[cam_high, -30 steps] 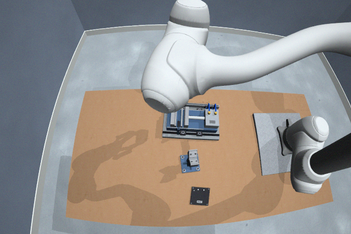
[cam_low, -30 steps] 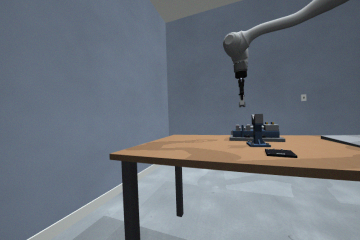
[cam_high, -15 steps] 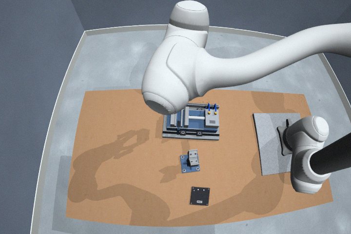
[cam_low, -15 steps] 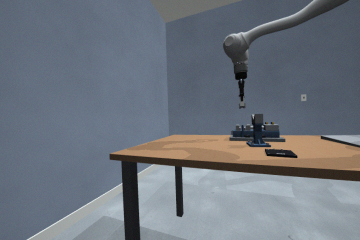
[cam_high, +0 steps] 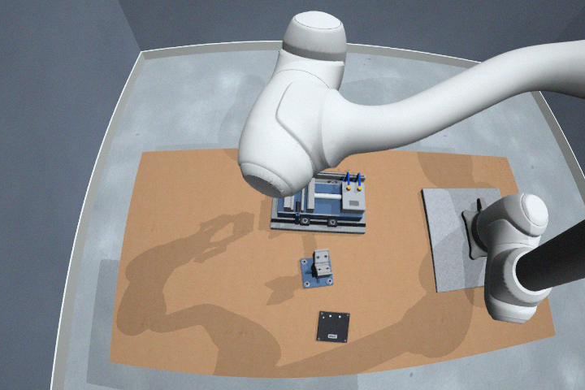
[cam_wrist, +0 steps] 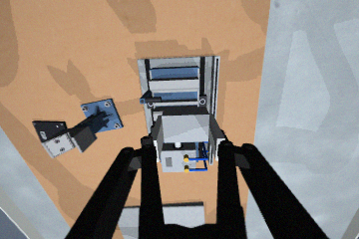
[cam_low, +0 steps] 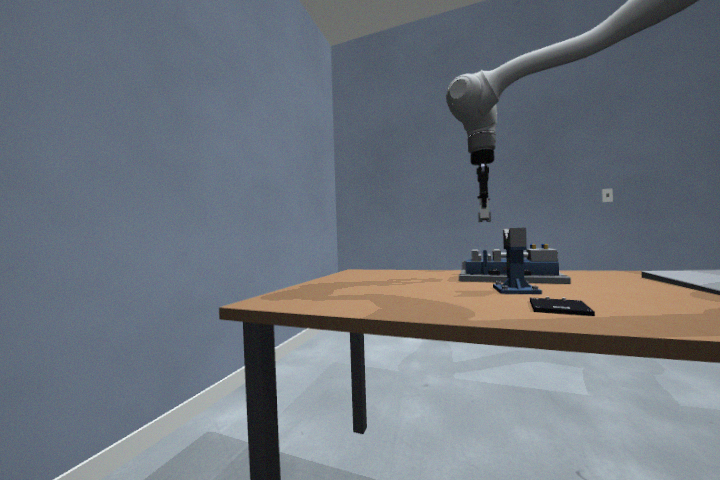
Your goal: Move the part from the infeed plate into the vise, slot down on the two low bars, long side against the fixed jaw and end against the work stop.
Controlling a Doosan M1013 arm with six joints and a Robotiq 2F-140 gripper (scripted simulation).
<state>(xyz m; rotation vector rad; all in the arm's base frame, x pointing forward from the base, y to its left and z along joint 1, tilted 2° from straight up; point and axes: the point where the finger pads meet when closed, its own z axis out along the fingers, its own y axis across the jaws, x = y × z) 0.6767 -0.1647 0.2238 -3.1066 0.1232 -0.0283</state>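
My hand is 3 cm short of the fixed jaw, 2 cm to the right of it and 16 cm above it. Also, from my hand: cylinder rod 8 cm behind, 3 cm to the left, 16 cm below; part 3 cm below; work stop 1 cm ahead, 7 cm to the left, 14 cm below.
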